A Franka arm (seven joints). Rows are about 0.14 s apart.
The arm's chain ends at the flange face. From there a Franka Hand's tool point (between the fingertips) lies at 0.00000 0.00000 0.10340 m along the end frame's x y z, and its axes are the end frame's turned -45 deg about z.
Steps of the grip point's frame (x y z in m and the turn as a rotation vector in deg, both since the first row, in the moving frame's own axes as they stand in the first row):
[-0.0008 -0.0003 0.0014 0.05 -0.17 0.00]
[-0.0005 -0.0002 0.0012 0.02 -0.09 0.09]
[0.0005 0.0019 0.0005 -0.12 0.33 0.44]
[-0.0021 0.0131 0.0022 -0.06 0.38 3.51]
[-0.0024 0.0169 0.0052 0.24 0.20 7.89]
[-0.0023 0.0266 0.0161 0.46 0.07 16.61]
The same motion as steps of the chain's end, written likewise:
[-0.0005 0.0002 0.0014 -0.08 -0.16 0.00]
[-0.0004 0.0001 0.0012 -0.05 -0.08 0.09]
[0.0011 0.0013 0.0005 0.15 0.32 0.44]
[0.0072 0.0111 0.0022 0.23 0.31 3.51]
[0.0103 0.0142 0.0052 0.31 -0.03 7.89]
[0.0176 0.0212 0.0161 0.37 -0.28 16.61]

